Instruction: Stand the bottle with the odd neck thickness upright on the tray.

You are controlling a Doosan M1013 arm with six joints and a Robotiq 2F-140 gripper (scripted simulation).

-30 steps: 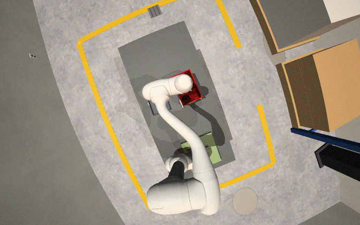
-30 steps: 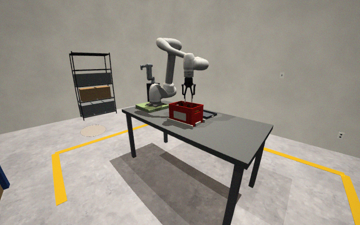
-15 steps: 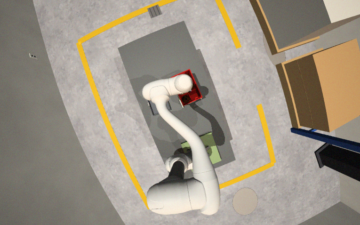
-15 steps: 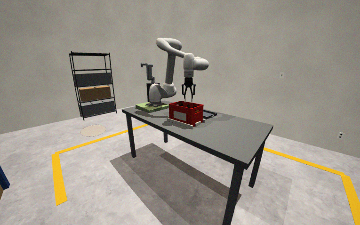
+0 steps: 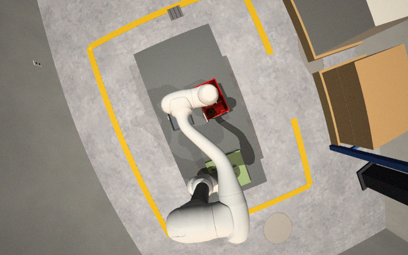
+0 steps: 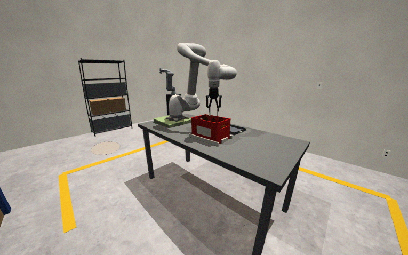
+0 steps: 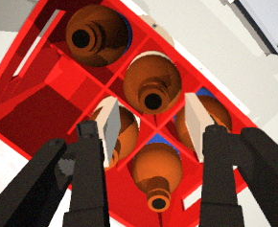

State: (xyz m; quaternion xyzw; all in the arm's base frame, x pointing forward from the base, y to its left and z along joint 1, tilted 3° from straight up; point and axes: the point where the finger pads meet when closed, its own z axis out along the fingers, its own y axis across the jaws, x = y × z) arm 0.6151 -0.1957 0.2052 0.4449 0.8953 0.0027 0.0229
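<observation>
My hand is 130 mm above the red crate and 40 mm to the left of it. The rest, counted from my hand: dark grey tray: 260 mm to the left, 210 mm below, 50 mm ahead.
</observation>
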